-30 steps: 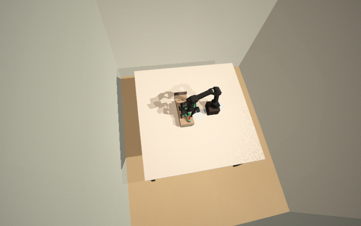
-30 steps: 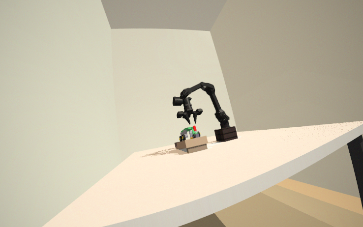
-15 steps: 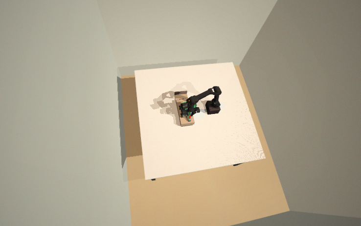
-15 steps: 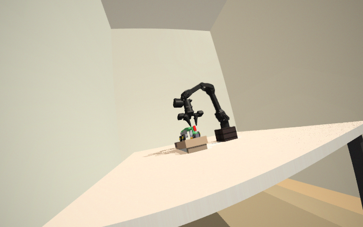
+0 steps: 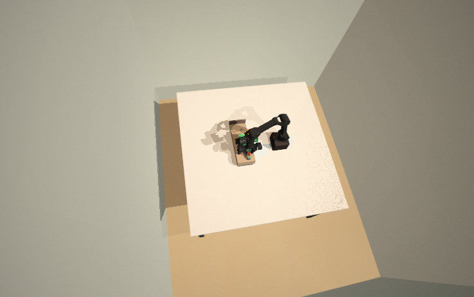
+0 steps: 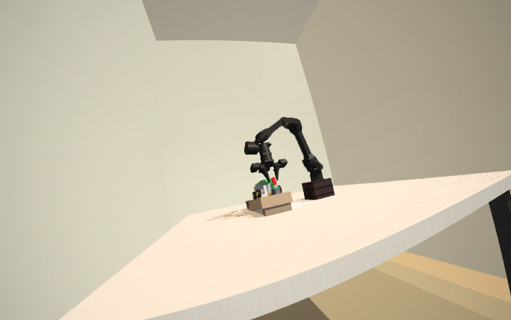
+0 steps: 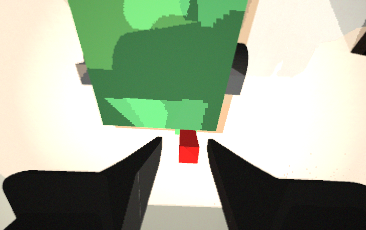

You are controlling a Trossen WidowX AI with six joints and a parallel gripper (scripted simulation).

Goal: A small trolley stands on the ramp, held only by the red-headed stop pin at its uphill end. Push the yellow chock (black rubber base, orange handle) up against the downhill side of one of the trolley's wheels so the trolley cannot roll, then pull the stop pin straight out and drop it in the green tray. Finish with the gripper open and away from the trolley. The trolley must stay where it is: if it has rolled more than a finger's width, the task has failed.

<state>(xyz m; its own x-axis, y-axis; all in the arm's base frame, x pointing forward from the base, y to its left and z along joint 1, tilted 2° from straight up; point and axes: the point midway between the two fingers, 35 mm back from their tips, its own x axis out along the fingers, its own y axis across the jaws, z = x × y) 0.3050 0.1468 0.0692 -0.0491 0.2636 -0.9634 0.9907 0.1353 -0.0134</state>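
My gripper tip is now 20 mm above the red-headed stop pin and 10 mm to the right of it. Round my gripper tip: green tray: 230 mm to the right, 160 mm below, 80 mm behind; then green trolley: 100 mm to the right, 40 mm below, 30 mm ahead; then tan ramp: 100 mm to the right, 100 mm below, 30 mm ahead.
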